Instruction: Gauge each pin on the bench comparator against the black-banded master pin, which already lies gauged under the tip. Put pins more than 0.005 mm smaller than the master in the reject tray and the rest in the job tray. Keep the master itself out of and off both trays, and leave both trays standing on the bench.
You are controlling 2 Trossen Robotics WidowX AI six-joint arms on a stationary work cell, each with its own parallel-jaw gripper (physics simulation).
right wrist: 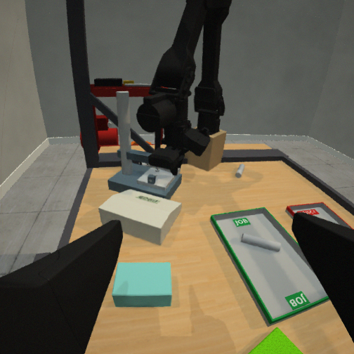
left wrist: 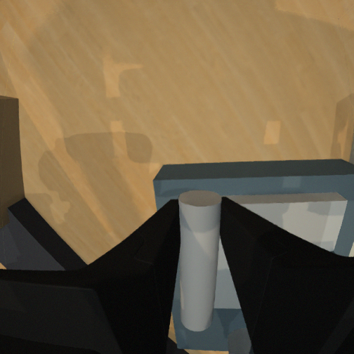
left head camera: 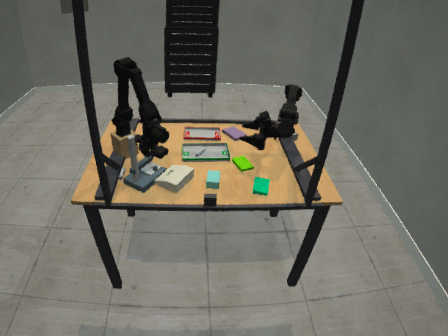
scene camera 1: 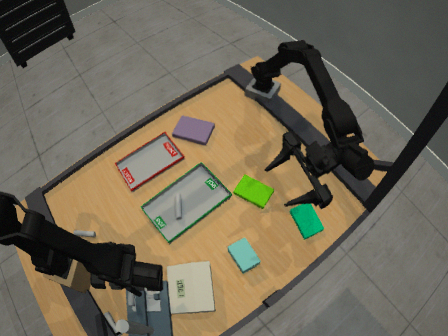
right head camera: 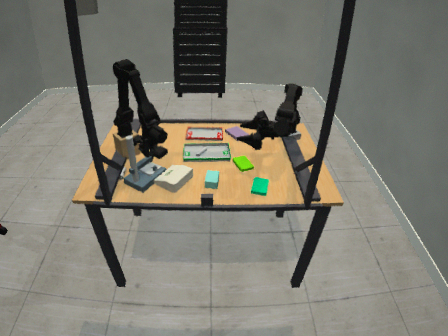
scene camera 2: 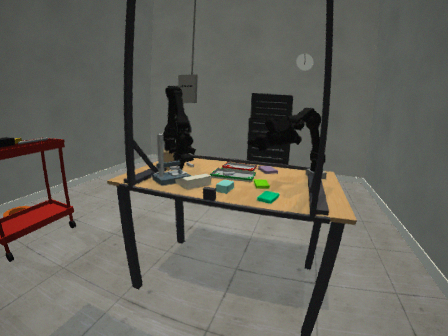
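My left gripper [left wrist: 197, 206] is shut on a plain grey pin [left wrist: 199, 260], which it holds over the comparator base [left wrist: 250, 172] [left head camera: 142, 180] in the left wrist view. The comparator's tip is hidden. My right gripper [right wrist: 207, 225] [scene camera 1: 276, 187] is open, above the bench at the right. One pin [scene camera 1: 178, 206] [right wrist: 260, 242] lies in the green-rimmed job tray [scene camera 1: 200, 190] [right wrist: 280, 280]. Another pin [scene camera 1: 84, 233] [right wrist: 240, 170] lies on the bench. A pale pin-like piece [scene camera 1: 109, 320] [left head camera: 121, 172] lies beside the comparator; I cannot tell its band. The red-rimmed reject tray [scene camera 1: 147, 160] [left head camera: 202, 133] holds no visible pin.
The cream display box [scene camera 1: 197, 305] [right wrist: 142, 215] stands beside the comparator; its reading is illegible. Turquoise [scene camera 1: 243, 255], lime [scene camera 1: 254, 191], teal green [scene camera 1: 306, 220] and purple [scene camera 1: 193, 130] blocks lie around the trays. A wooden block [right wrist: 212, 150] stands near the left arm's base.
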